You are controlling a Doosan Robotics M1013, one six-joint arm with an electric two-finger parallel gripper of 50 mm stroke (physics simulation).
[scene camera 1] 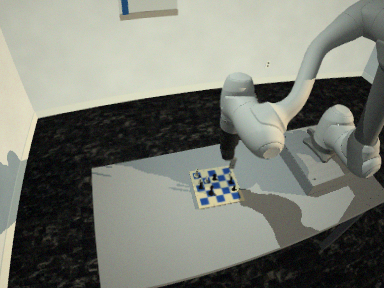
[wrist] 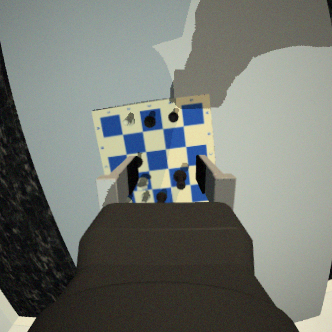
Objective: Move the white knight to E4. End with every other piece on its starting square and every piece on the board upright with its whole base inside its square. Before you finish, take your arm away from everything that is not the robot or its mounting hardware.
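Pixels of known places: gripper, fingertip midpoint: [scene camera 1: 230, 162] [wrist: 166, 167]; arm's base, origin of the base link: [scene camera 1: 322, 146].
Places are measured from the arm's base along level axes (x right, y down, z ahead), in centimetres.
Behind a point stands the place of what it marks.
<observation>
The white knight, as far as its small shape shows, is the pale piece [scene camera 1: 206, 180] @(x 13.8, y 7.2, z 66.8 cm) [wrist: 143, 180] @(x 13.8, y 7.4, z 66.0 cm) on blue square D2. A black piece [scene camera 1: 211, 190] @(x 6.9, y 5.7, z 68.1 cm) [wrist: 180, 177] @(x 6.8, y 5.7, z 67.5 cm) stands on D4. The bare light square E4 [scene camera 1: 202, 195] @(x 7.8, y 8.5, z 72.1 cm) [wrist: 178, 198] @(x 9.0, y 8.5, z 72.4 cm) lies beside it. A white pawn [wrist: 145, 196] @(x 14.8, y 7.5, z 69.2 cm) on E2 and a black piece [scene camera 1: 201, 185] @(x 11.4, y 5.7, z 70.9 cm) [wrist: 161, 197] @(x 11.8, y 7.0, z 70.4 cm) on E3 are near the knight. My gripper [scene camera 1: 232, 163] @(x 6.4, y -10.7, z 61.1 cm) [wrist: 166, 167] @(x 6.4, y -10.7, z 61.1 cm) is open and empty, apart from the pieces. In the scene view it shows at the board's far edge; its exact height is unclear.
The chessboard [scene camera 1: 191, 180] @(x 17.8, y 8.6, z 72.7 cm) [wrist: 98, 137] @(x 18.7, y 8.5, z 55.2 cm) lies on the grey table [scene camera 1: 140, 215] @(x 10.1, y 9.1, z 101.8 cm) [wrist: 270, 150] @(x -11.4, y 9.1, z 70.0 cm). More black pieces stand on C2 [scene camera 1: 214, 177] @(x 13.4, y 6.7, z 62.6 cm) [wrist: 138, 161] @(x 13.1, y 7.4, z 62.3 cm), A3 [wrist: 150, 121] @(x 7.9, y 5.6, z 56.4 cm) and A4 [scene camera 1: 234, 188] @(x 3.8, y 7.1, z 57.2 cm) [wrist: 173, 116] @(x 4.1, y 5.4, z 57.1 cm). A white pawn [wrist: 130, 118] @(x 11.4, y 8.0, z 54.5 cm) is on A2. The robot's base plate [scene camera 1: 310, 175] @(x -11.1, y 0.7, z 21.8 cm) is at the right.
</observation>
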